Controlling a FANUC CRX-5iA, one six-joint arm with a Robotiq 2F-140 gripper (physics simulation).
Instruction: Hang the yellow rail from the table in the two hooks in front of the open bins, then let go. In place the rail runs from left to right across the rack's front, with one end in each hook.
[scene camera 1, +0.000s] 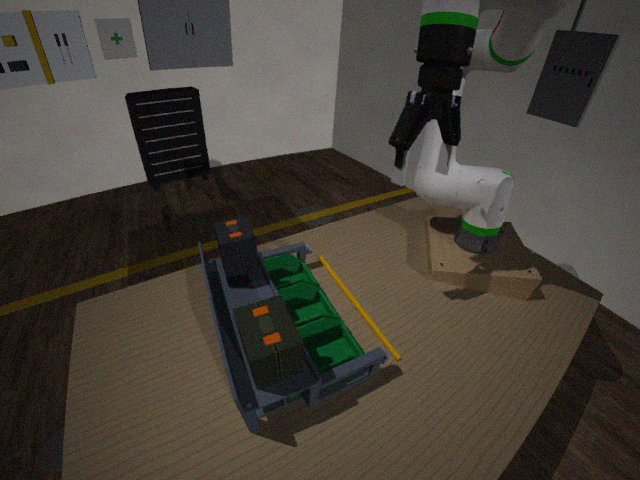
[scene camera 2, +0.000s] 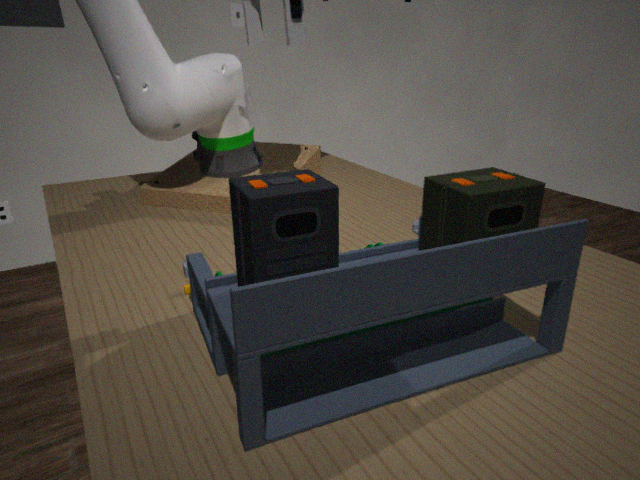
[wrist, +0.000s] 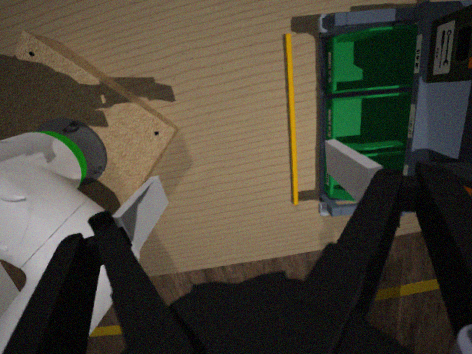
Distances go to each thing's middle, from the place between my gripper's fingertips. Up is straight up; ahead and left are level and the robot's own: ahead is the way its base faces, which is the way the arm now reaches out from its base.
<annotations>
Right now my hand is 340 mm short of the dark box (scene camera 2: 284, 224), 180 mm to the left of it and 170 mm above it. From my hand the other things lie so: olive case (scene camera 2: 458, 207) 380 mm ahead, 180 mm below, 40 mm to the left.
</annotations>
